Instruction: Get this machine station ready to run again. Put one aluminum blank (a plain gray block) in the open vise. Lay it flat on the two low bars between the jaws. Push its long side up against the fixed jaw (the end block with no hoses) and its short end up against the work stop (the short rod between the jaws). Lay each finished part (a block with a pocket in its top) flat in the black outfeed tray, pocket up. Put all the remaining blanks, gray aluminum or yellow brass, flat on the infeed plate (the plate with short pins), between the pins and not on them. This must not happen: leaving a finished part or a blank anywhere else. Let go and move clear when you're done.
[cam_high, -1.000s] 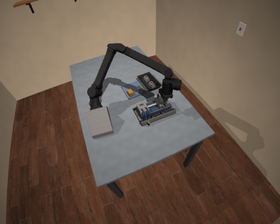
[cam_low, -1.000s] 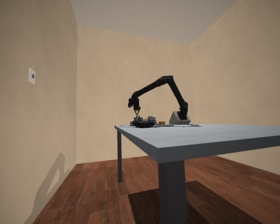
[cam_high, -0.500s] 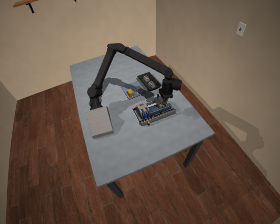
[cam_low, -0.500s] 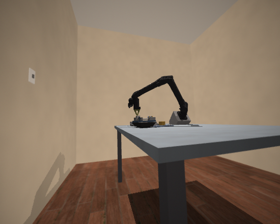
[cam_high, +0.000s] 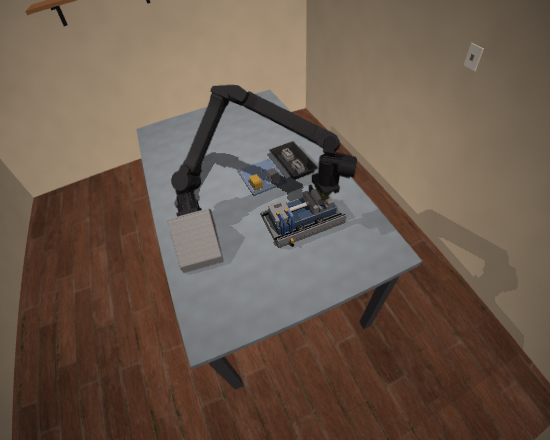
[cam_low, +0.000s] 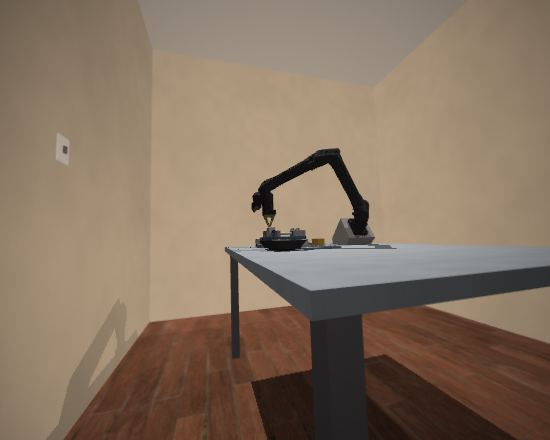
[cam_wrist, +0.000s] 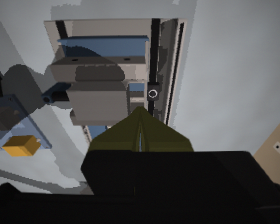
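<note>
My gripper is now 70 mm past the blue vise base, 40 mm to the right of it and 90 mm above it. The rest, counted from my hand: yellow brass blank: 210 mm behind, 280 mm to the left, 100 mm below.
</note>
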